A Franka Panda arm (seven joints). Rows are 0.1 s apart.
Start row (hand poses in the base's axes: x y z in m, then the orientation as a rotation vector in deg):
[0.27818 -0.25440 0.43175 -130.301 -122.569 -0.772]
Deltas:
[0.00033 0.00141 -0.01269 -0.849 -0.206 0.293]
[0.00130 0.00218 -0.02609 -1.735 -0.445 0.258]
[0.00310 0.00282 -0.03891 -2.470 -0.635 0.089]
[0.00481 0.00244 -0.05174 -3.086 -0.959 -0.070]
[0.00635 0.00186 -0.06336 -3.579 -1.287 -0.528]
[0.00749 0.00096 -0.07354 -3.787 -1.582 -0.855]
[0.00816 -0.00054 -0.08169 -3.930 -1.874 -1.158]
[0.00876 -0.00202 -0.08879 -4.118 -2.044 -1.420]
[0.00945 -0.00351 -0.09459 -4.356 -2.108 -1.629]
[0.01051 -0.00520 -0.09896 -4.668 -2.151 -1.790]
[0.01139 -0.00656 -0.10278 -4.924 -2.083 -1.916]
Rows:
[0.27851 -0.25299 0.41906 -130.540 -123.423 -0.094]
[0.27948 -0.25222 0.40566 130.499 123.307 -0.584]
[0.28128 -0.25158 0.39284 130.195 122.655 -1.149]
[0.28299 -0.25196 0.38001 129.873 122.014 -1.432]
[0.28453 -0.25254 0.36839 129.928 121.096 -1.574]
[0.28567 -0.25344 0.35821 130.011 120.486 -1.454]
[0.28634 -0.25494 0.35006 130.104 119.939 -1.270]
[0.28694 -0.25642 0.34296 130.189 119.470 -1.272]
[0.28763 -0.25791 0.33716 130.245 119.084 -1.447]
[0.28869 -0.25960 0.33279 130.221 118.725 -1.723]
[0.28957 -0.26096 0.32897 130.246 118.483 -2.065]

